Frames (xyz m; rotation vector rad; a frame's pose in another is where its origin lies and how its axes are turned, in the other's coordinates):
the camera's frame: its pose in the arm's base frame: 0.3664 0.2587 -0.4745 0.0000 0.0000 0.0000
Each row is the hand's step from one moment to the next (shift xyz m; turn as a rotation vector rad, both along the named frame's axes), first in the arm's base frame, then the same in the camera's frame.
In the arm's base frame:
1: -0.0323 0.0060 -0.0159 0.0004 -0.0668 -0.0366
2: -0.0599 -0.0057 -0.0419 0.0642 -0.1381 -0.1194
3: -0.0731 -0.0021 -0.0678 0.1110 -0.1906 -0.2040
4: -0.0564 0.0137 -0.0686 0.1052 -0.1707 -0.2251
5: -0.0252 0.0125 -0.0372 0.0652 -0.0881 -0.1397
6: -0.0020 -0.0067 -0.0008 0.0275 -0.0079 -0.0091
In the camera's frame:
1: -0.0323 0.0060 -0.0159 0.0004 -0.0668 -0.0366
2: -0.0599 -0.0057 -0.0419 0.0642 -0.1381 -0.1194
3: -0.0731 -0.0021 -0.0678 0.1110 -0.1906 -0.2040
4: -0.0564 0.0137 -0.0686 0.1052 -0.1707 -0.2251
5: -0.0252 0.0125 -0.0372 0.0652 -0.0881 -0.1397
6: -0.0020 -0.0067 -0.0008 0.0275 -0.0079 -0.0091

